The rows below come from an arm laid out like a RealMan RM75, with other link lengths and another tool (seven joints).
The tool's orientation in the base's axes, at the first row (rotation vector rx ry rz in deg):
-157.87 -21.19 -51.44
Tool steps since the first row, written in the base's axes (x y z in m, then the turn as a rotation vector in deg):
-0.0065 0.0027 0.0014 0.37 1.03 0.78
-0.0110 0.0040 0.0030 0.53 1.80 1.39
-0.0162 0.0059 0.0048 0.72 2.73 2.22
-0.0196 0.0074 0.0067 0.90 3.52 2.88
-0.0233 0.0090 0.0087 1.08 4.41 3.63
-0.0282 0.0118 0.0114 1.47 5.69 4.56
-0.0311 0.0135 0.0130 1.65 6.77 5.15
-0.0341 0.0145 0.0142 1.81 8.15 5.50
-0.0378 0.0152 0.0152 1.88 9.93 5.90
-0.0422 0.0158 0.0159 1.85 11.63 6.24
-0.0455 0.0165 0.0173 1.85 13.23 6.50
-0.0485 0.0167 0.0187 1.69 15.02 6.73
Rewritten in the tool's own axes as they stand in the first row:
-0.0038 -0.0047 -0.0039 0.93 -0.96 -0.12
-0.0061 -0.0075 -0.0072 1.55 -1.72 -0.30
-0.0088 -0.0111 -0.0109 2.36 -2.65 -0.59
-0.0101 -0.0138 -0.0139 3.03 -3.42 -0.79
-0.0115 -0.0167 -0.0170 3.77 -4.31 -1.03
-0.0132 -0.0212 -0.0210 4.85 -5.52 -1.19
-0.0142 -0.0238 -0.0234 5.52 -6.56 -1.25
-0.0157 -0.0259 -0.0257 6.09 -7.86 -1.05
-0.0179 -0.0278 -0.0283 6.69 -9.57 -0.82
-0.0208 -0.0298 -0.0311 7.16 -11.23 -0.63
-0.0224 -0.0316 -0.0338 7.58 -12.77 -0.38
-0.0239 -0.0329 -0.0365 7.90 -14.54 -0.14

